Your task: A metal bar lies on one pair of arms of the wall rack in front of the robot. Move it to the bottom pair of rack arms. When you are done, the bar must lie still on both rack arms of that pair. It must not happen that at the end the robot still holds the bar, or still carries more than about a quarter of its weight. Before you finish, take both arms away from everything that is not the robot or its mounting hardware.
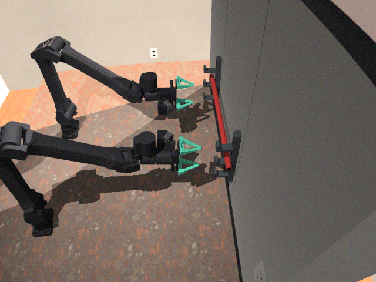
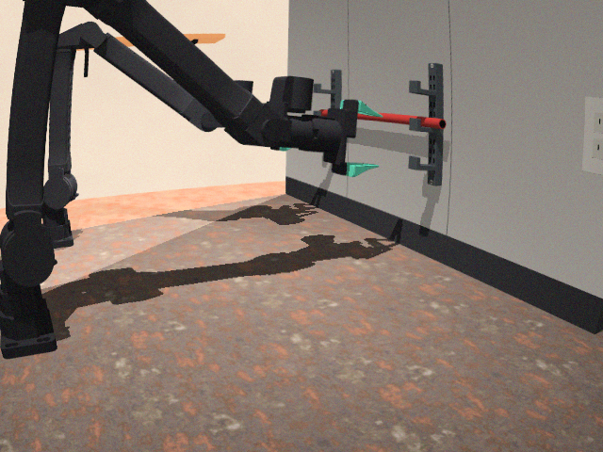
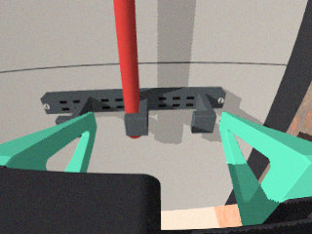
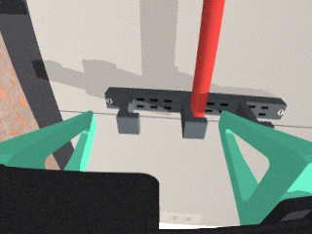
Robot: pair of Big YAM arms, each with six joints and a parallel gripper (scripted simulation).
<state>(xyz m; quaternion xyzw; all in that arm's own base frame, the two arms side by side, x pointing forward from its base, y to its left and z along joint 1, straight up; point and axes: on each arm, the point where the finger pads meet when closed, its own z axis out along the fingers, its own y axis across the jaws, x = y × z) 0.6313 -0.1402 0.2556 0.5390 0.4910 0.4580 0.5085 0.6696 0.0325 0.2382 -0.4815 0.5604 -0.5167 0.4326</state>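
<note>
Right now my right hand is 16 cm to the right of the red metal bar, 9 cm short of it and 4 cm below it. The rest, counted from my right hand: grey wall: 27 cm ahead, 21 cm above, 12 cm to the left; then dark baseboard: 21 cm below, 12 cm to the left, 12 cm ahead.
The red metal bar lies 100 mm ahead of my left hand, 160 mm to the right of it and 30 mm above it. From my left hand the other things lie so: grey wall (280 mm ahead, 200 mm to the right, 190 mm above); then dark baseboard (130 mm ahead, 200 mm to the right, 230 mm below).
</note>
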